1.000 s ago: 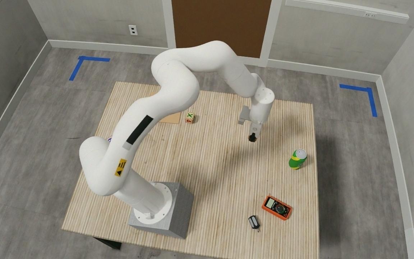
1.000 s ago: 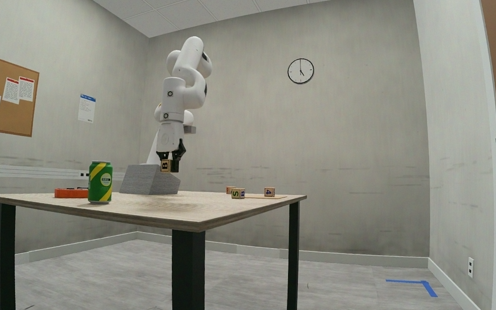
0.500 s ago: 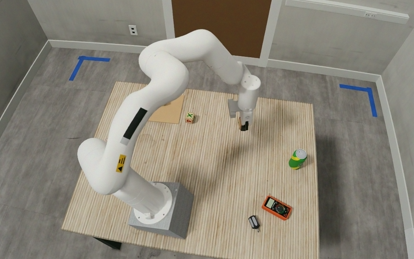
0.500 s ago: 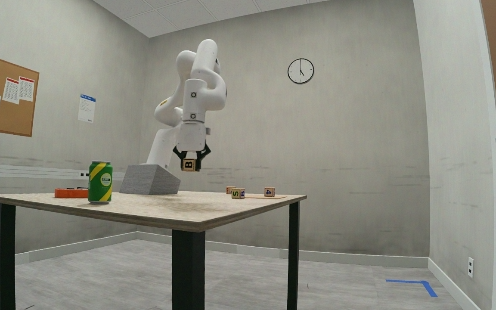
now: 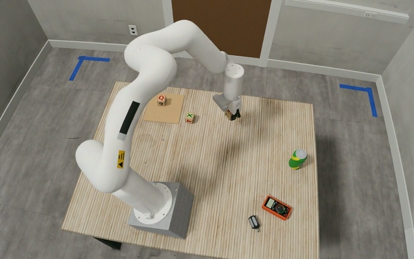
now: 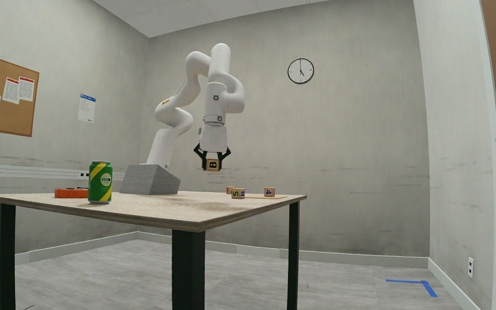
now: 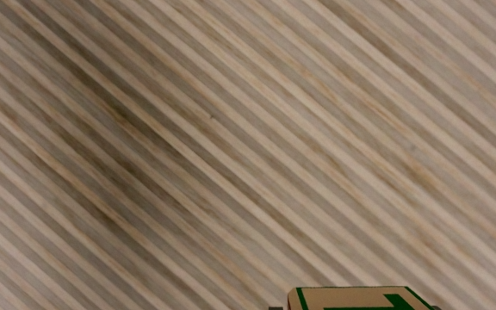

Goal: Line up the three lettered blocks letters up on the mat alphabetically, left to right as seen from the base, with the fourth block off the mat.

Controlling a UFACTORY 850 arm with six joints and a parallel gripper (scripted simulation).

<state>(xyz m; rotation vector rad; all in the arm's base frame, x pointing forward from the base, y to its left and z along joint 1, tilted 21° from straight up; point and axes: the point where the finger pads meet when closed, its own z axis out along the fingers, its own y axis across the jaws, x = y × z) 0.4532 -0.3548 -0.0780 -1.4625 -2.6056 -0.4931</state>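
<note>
Now: the Q block 17 cm ahead of my hand, 37 cm to the left of it and 11 cm below it. Also, from my hand: G block: right at my hand; tan mat: 14 cm ahead, 36 cm to the left, 13 cm below; X block: 5 cm ahead, 21 cm to the left, 11 cm below.
</note>
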